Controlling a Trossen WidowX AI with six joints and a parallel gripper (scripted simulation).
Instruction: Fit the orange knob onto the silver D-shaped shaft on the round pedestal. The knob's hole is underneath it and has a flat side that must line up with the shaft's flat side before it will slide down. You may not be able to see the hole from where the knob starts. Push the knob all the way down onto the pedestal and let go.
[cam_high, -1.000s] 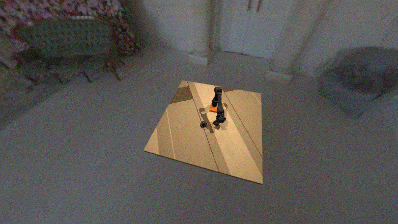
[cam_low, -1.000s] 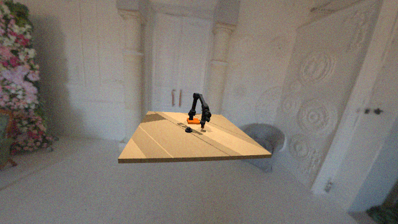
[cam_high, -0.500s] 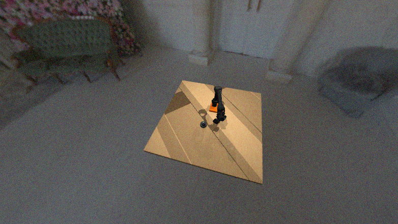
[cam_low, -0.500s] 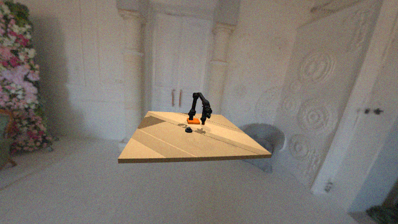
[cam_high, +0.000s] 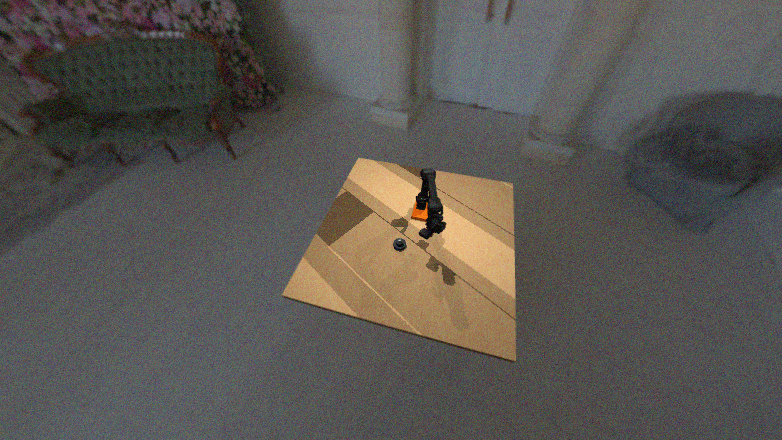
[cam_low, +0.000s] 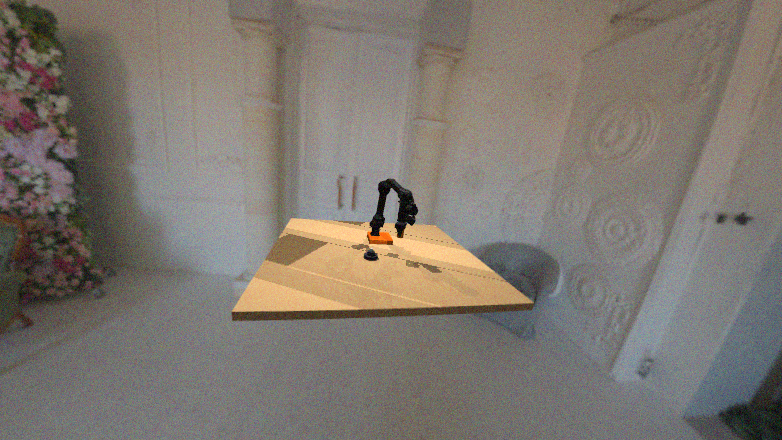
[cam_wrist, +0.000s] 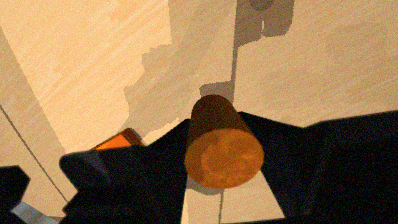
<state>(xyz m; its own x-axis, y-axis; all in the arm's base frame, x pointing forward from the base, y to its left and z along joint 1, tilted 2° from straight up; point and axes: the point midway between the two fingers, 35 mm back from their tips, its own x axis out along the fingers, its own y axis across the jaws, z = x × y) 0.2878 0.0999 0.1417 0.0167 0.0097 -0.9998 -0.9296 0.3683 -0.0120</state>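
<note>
Now: the pedestal with D-shaped shaft 50 mm ahead of my gripper tip, 180 mm to the right of it and 100 mm below it. The rest, counted from my gripper tip: orange knob 30 mm above.
</note>
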